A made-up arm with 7 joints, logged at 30 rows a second.
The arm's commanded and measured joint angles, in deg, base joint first. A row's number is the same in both.
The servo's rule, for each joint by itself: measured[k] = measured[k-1] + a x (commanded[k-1-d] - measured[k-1]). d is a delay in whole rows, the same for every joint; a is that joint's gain. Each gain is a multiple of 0.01, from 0.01 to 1. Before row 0 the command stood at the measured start. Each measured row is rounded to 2 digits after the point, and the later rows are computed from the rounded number. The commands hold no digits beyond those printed.
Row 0, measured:
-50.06 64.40 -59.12 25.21 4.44 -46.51 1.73
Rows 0 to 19, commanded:
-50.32 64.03 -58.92 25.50 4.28 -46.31 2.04
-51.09 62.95 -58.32 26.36 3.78 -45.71 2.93
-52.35 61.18 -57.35 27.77 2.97 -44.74 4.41
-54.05 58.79 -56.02 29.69 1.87 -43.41 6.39
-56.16 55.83 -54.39 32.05 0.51 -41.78 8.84
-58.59 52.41 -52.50 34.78 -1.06 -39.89 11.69
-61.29 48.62 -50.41 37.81 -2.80 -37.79 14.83
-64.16 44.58 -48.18 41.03 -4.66 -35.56 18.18
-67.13 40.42 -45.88 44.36 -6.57 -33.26 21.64
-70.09 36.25 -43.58 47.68 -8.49 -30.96 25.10
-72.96 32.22 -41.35 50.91 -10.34 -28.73 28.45
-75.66 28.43 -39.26 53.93 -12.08 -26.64 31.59
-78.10 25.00 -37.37 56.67 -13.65 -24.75 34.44
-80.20 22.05 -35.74 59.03 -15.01 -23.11 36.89
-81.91 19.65 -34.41 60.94 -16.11 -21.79 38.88
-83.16 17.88 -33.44 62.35 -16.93 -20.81 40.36
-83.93 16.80 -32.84 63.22 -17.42 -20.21 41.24
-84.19 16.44 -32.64 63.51 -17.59 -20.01 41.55
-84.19 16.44 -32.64 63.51 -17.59 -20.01 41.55
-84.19 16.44 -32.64 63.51 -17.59 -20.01 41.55
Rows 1 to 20, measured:
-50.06 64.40 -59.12 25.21 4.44 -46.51 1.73
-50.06 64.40 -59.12 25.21 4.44 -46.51 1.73
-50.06 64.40 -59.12 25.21 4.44 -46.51 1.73
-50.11 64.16 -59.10 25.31 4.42 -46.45 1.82
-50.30 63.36 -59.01 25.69 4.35 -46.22 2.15
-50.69 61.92 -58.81 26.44 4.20 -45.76 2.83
-51.33 59.85 -58.48 27.61 3.94 -45.03 3.90
-52.25 57.20 -57.99 29.21 3.56 -44.02 5.38
-53.45 54.04 -57.33 31.22 3.05 -42.74 7.27
-54.94 50.46 -56.50 33.59 2.41 -41.21 9.54
-56.69 46.58 -55.50 36.27 1.63 -39.46 12.13
-58.67 42.51 -54.35 39.18 0.73 -37.54 14.98
-60.84 38.38 -53.06 42.24 -0.28 -35.50 18.02
-63.14 34.31 -51.65 45.36 -1.39 -33.40 21.15
-65.52 30.43 -50.16 48.45 -2.57 -31.30 24.28
-67.91 26.85 -48.63 51.41 -3.79 -29.27 27.33
-70.25 23.68 -47.08 54.15 -5.02 -27.36 30.20
-72.47 21.02 -45.56 56.59 -6.24 -25.63 32.80
-74.50 18.95 -44.11 58.66 -7.42 -24.14 35.07
-76.29 17.53 -42.76 60.30 -8.52 -22.92 36.92
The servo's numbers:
d 3
a 0.19 0.66 0.12 0.36 0.11 0.31 0.30

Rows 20 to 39, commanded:
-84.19 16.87 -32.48 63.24 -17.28 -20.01 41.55
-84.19 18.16 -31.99 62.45 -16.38 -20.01 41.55
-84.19 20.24 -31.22 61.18 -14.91 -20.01 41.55
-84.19 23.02 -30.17 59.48 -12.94 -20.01 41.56
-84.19 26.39 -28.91 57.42 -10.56 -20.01 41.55
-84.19 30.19 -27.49 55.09 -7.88 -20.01 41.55
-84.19 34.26 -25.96 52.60 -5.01 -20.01 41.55
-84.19 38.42 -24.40 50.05 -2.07 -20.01 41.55
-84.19 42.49 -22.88 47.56 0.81 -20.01 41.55
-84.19 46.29 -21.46 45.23 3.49 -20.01 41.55
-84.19 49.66 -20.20 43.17 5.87 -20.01 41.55
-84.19 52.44 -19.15 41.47 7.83 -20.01 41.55
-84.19 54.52 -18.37 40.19 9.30 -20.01 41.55
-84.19 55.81 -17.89 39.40 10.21 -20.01 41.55
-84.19 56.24 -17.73 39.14 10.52 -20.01 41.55
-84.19 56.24 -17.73 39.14 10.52 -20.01 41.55
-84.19 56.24 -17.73 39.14 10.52 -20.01 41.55
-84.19 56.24 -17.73 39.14 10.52 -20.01 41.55
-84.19 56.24 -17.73 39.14 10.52 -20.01 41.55
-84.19 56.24 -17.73 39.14 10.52 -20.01 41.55
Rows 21 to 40, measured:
-77.79 16.81 -41.55 61.46 -9.52 -22.02 38.31
-79.01 16.57 -40.48 62.20 -10.41 -21.40 39.28
-79.99 16.48 -39.54 62.67 -11.20 -20.97 39.96
-80.79 16.74 -38.69 62.88 -11.87 -20.67 40.44
-81.44 17.68 -37.89 62.73 -12.37 -20.47 40.77
-81.96 19.37 -37.09 62.17 -12.65 -20.33 41.00
-82.38 21.78 -36.26 61.20 -12.68 -20.23 41.17
-82.72 24.82 -35.38 59.84 -12.45 -20.16 41.28
-83.00 28.36 -34.43 58.13 -11.95 -20.11 41.36
-83.23 32.25 -33.41 56.14 -11.19 -20.08 41.42
-83.41 36.32 -32.33 53.95 -10.19 -20.06 41.46
-83.56 40.39 -31.20 51.65 -8.98 -20.04 41.49
-83.68 44.28 -30.03 49.34 -7.61 -20.03 41.51
-83.78 47.83 -28.85 47.12 -6.13 -20.02 41.52
-83.86 50.87 -27.69 45.09 -4.59 -20.02 41.53
-83.92 53.28 -26.57 43.33 -3.06 -20.02 41.54
-83.97 54.95 -25.53 41.92 -1.60 -20.02 41.54
-84.01 55.80 -24.59 40.92 -0.27 -20.02 41.54
-84.04 56.09 -23.77 40.28 0.92 -20.02 41.54
-84.07 56.19 -23.05 39.87 1.98 -20.02 41.54

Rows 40 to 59, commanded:
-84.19 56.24 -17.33 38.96 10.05 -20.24 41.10
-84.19 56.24 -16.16 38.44 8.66 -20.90 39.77
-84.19 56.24 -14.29 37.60 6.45 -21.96 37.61
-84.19 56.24 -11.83 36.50 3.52 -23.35 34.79
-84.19 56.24 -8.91 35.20 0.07 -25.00 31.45
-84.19 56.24 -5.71 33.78 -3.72 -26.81 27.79
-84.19 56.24 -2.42 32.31 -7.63 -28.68 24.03
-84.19 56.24 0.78 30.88 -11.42 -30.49 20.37
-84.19 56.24 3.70 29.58 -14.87 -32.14 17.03
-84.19 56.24 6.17 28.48 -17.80 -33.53 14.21
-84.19 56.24 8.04 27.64 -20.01 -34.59 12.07
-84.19 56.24 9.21 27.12 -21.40 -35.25 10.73
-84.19 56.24 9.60 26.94 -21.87 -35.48 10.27
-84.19 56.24 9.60 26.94 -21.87 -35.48 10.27
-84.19 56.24 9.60 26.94 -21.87 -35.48 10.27
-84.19 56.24 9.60 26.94 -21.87 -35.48 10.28
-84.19 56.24 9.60 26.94 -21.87 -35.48 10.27
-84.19 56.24 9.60 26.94 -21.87 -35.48 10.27
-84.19 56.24 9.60 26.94 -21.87 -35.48 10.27
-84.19 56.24 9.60 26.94 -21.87 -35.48 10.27
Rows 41 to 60, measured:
-84.09 56.22 -22.41 39.61 2.92 -20.02 41.54
-84.11 56.23 -21.85 39.44 3.76 -20.02 41.54
-84.13 56.24 -21.36 39.33 4.50 -20.02 41.54
-84.14 56.24 -20.88 39.20 5.11 -20.09 41.41
-84.15 56.24 -20.31 38.93 5.50 -20.34 40.92
-84.16 56.24 -19.59 38.45 5.60 -20.84 39.93
-84.17 56.24 -18.66 37.75 5.37 -21.62 38.39
-84.17 56.24 -17.49 36.83 4.79 -22.67 36.31
-84.17 56.24 -16.08 35.73 3.85 -23.95 33.75
-84.17 56.24 -14.44 34.50 2.59 -25.42 30.83
-84.17 56.24 -12.61 33.20 1.05 -26.99 27.69
-84.17 56.24 -10.65 31.90 -0.70 -28.59 24.49
-84.17 56.24 -8.63 30.67 -2.58 -30.12 21.41
-84.17 56.24 -6.63 29.58 -4.50 -31.51 18.61
-84.17 56.24 -4.73 28.69 -6.36 -32.67 16.25
-84.17 56.24 -3.01 28.06 -8.07 -33.54 14.46
-84.17 56.24 -1.50 27.66 -9.59 -34.14 13.20
-84.17 56.24 -0.17 27.40 -10.94 -34.56 12.32
-84.17 56.24 1.00 27.23 -12.14 -34.85 11.71
-84.17 56.24 2.03 27.13 -13.21 -35.05 11.28

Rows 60 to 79, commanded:
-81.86 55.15 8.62 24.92 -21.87 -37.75 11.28
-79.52 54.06 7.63 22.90 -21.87 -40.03 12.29
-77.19 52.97 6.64 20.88 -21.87 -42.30 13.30
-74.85 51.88 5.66 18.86 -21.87 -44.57 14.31
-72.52 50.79 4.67 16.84 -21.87 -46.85 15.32
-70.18 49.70 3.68 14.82 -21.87 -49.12 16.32
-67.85 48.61 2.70 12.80 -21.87 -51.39 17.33
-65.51 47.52 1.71 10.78 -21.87 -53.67 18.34
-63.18 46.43 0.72 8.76 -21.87 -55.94 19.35
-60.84 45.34 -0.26 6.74 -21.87 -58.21 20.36
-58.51 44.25 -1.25 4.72 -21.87 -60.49 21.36
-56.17 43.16 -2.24 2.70 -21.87 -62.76 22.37
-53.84 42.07 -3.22 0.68 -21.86 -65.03 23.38
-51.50 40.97 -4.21 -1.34 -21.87 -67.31 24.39
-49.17 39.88 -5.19 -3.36 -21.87 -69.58 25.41
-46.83 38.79 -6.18 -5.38 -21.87 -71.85 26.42
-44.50 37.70 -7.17 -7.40 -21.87 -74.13 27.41
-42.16 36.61 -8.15 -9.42 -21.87 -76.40 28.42
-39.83 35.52 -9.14 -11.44 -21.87 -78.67 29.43
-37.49 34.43 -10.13 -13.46 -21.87 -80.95 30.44
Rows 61 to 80, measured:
-84.17 56.24 2.94 27.06 -14.16 -35.18 10.98
-84.17 56.24 3.74 27.02 -15.01 -35.27 10.77
-84.17 56.24 4.44 26.99 -15.76 -35.34 10.62
-83.73 55.52 4.94 26.24 -16.43 -36.09 10.82
-82.93 54.56 5.26 25.04 -17.03 -37.31 11.26
-81.84 53.51 5.43 23.54 -17.56 -38.86 11.87
-80.51 52.43 5.46 21.86 -18.03 -40.63 12.60
-78.99 51.35 5.37 20.05 -18.45 -42.56 13.42
-77.32 50.26 5.17 18.17 -18.83 -44.59 14.29
-75.52 49.17 4.87 16.24 -19.16 -46.70 15.20
-73.62 48.08 4.49 14.27 -19.46 -48.86 16.14
-71.64 46.99 4.04 12.29 -19.73 -51.05 17.10
-69.59 45.90 3.52 10.29 -19.97 -53.27 18.08
-67.48 44.81 2.95 8.28 -20.18 -55.51 19.06
-65.33 43.72 2.33 6.27 -20.37 -57.76 20.05
-63.15 42.63 1.66 4.26 -20.53 -60.01 21.05
-60.94 41.53 0.96 2.24 -20.68 -62.27 22.05
-58.70 40.44 0.22 0.22 -20.81 -64.54 23.06
-56.44 39.35 -0.55 -1.80 -20.93 -66.81 24.07
-54.17 38.26 -1.34 -3.82 -21.03 -69.08 25.07

